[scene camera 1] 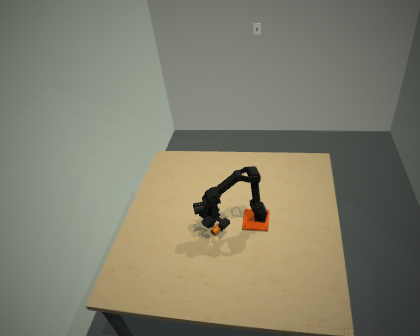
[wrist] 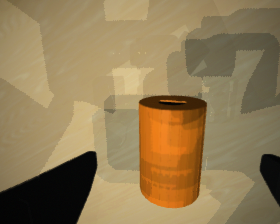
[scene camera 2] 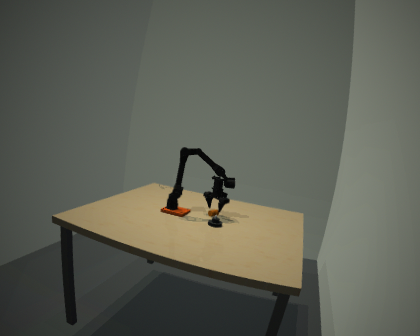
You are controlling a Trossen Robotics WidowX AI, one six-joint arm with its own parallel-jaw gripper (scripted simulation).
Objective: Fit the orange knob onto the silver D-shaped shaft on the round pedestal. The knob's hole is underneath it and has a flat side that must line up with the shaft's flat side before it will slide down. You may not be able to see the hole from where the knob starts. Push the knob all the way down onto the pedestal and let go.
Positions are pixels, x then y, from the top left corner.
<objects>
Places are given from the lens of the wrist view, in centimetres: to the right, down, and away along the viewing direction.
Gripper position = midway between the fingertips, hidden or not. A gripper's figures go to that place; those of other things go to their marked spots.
my gripper (wrist: pixel 176 160): 2, 3, 10
orange knob (wrist: pixel 171 128): 2, 1, 10
</objects>
